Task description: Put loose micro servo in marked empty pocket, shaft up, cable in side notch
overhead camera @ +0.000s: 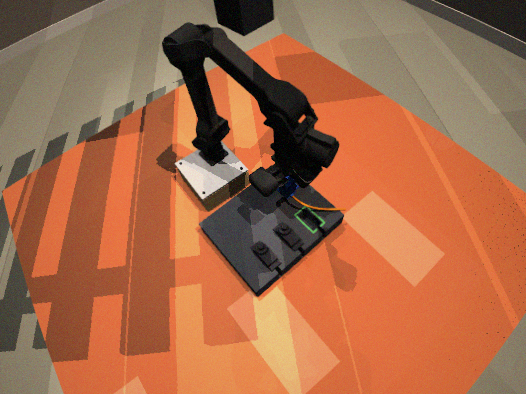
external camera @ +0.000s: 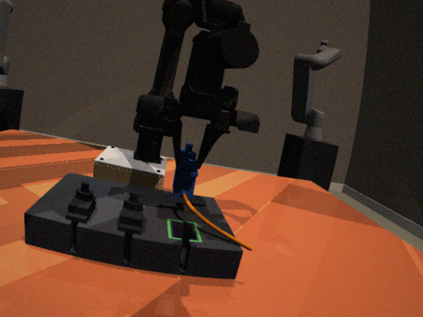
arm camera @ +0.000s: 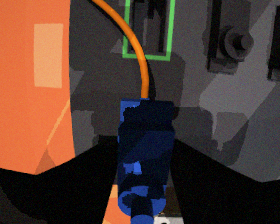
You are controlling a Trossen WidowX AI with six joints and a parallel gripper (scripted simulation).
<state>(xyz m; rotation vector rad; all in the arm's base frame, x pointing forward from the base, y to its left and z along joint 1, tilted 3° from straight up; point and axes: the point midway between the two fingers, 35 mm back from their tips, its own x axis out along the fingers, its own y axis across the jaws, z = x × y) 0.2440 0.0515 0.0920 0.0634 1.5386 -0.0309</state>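
My gripper tip is now 30 mm past the dark deck, 70 mm to the left of it and 100 mm above it.
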